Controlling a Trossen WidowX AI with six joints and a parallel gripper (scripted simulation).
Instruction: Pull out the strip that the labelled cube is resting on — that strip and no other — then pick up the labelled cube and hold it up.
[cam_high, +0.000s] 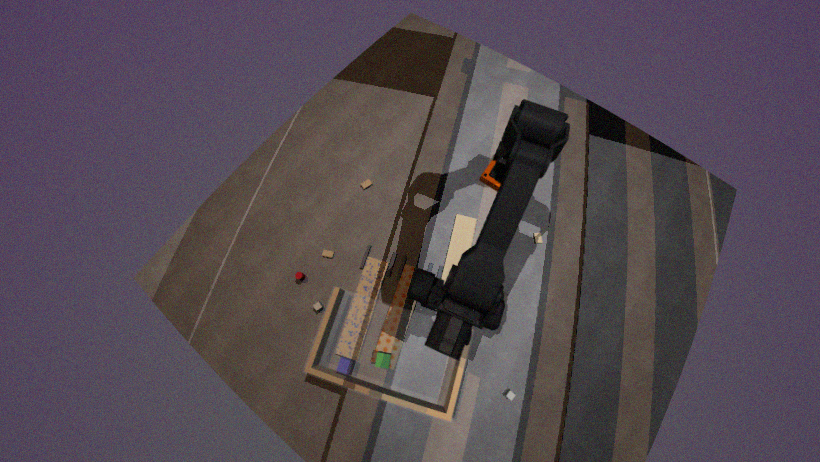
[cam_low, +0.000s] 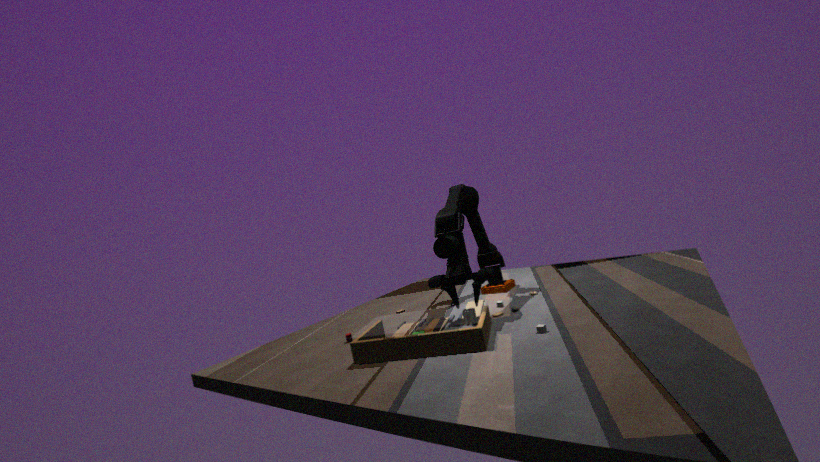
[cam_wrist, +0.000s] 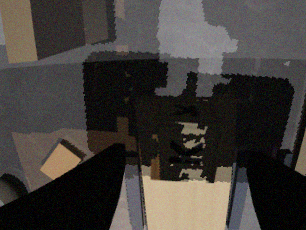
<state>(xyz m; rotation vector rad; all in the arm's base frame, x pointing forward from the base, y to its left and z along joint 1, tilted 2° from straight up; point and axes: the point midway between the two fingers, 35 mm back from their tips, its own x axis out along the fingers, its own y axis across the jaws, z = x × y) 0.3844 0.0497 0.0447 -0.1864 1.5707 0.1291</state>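
Now: gripper tip 20 mm above the labelled cube. The rest, counted from my gripper tip: brown peg: 110 mm to the left, 90 mm behind, 40 mm below; red piece: 340 mm to the right, 140 mm ahead, 30 mm below; tan strip: 100 mm behind, 40 mm to the right, 40 mm below.
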